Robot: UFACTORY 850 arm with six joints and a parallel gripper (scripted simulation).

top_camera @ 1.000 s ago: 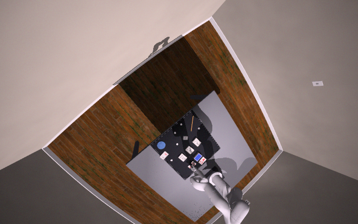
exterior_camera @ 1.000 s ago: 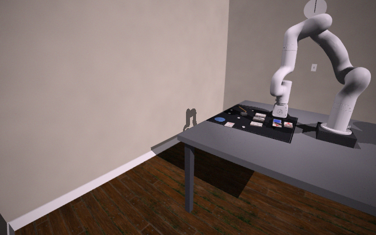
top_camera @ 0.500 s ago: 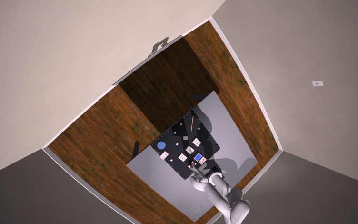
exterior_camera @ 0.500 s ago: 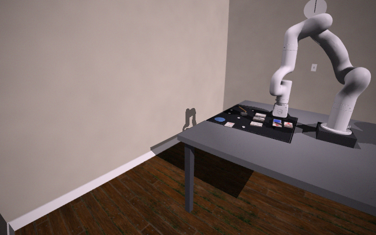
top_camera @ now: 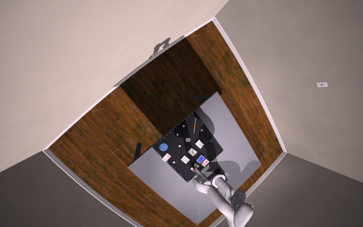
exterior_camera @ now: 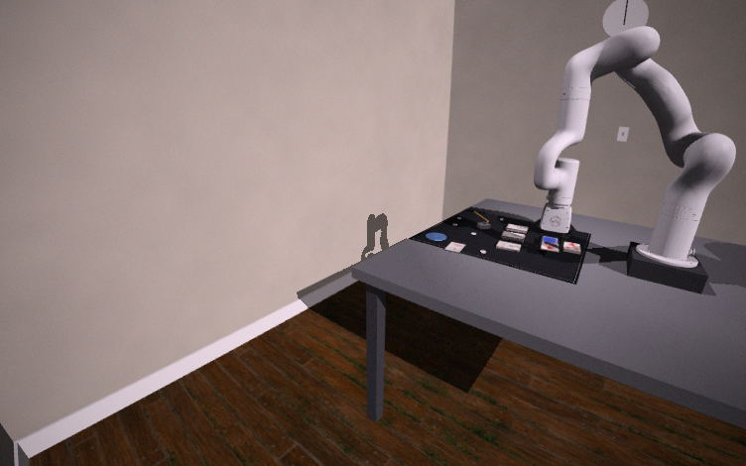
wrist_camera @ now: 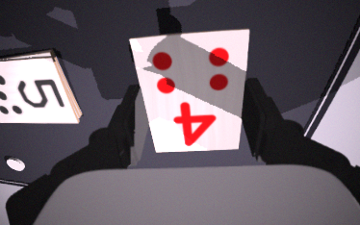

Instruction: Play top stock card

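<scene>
Now: hand 10 mm above the red 4 card. From my hand the other things lie so: red 4: 80 mm behind, 120 mm to the right, 40 mm below; black 5: 150 mm ahead, 10 mm to the left, 40 mm below; black 2: 160 mm ahead, 110 mm to the right, 40 mm below.
</scene>
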